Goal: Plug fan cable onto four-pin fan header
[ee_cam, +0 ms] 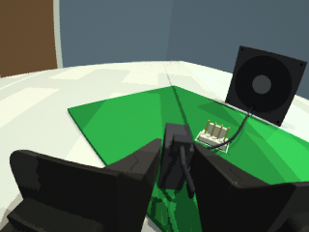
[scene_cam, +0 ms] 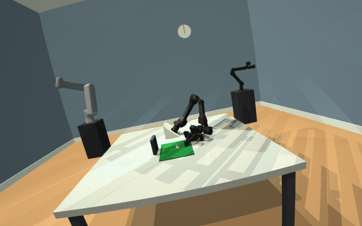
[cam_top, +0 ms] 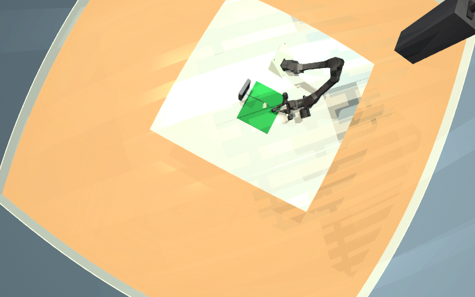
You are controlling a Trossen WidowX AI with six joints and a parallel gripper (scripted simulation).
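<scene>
Right now my gripper tip is 10 mm above the fan plug. Also, from my gripper tip: green board: 20 mm ahead, 90 mm to the right, 50 mm below; then white four-pin header: 80 mm to the right, 40 mm below; then black fan: 10 mm behind, 240 mm to the right, 20 mm above.
</scene>
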